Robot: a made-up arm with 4 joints.
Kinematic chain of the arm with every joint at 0, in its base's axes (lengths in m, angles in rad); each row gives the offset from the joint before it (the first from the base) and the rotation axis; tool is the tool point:
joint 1: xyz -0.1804 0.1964 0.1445 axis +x
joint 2: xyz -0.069 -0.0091 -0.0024 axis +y
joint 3: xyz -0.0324 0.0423 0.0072 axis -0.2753 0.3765 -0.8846
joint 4: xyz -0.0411 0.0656 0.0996 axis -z
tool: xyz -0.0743 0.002 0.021
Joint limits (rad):
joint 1: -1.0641..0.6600
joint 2: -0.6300..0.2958
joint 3: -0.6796..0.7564
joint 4: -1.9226..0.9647
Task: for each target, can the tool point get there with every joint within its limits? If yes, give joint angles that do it. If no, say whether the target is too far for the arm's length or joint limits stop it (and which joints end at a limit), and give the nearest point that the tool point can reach.
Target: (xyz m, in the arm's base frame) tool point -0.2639 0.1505 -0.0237
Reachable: no: joint limits stop it (at a limit: joint 1, joint 2, joint 3) | nearest point -0.4019 0.1611 0.1293 | short by 0.206 m
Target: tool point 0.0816 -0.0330 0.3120
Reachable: no: too far | nearest point -0.2215 0.1641 0.2715 | short by 0.364 m
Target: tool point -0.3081 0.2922 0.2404
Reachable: yes | joints -0.7401 0.2166 -0.2402 -1.5099
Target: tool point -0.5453 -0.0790 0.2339
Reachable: no: too far | nearest point -0.4058 0.1102 0.2364 | short by 0.235 m
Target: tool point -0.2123 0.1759 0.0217
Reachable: no: joint limits stop it (at a limit: joint 1, joint 2, joint 3, joint 4) | nearest point -0.2014 0.3680 0.0169 | short by 0.192 m
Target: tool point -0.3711 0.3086 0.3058
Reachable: yes | joints 0.4943 -0.3319 0.2785 0.6855
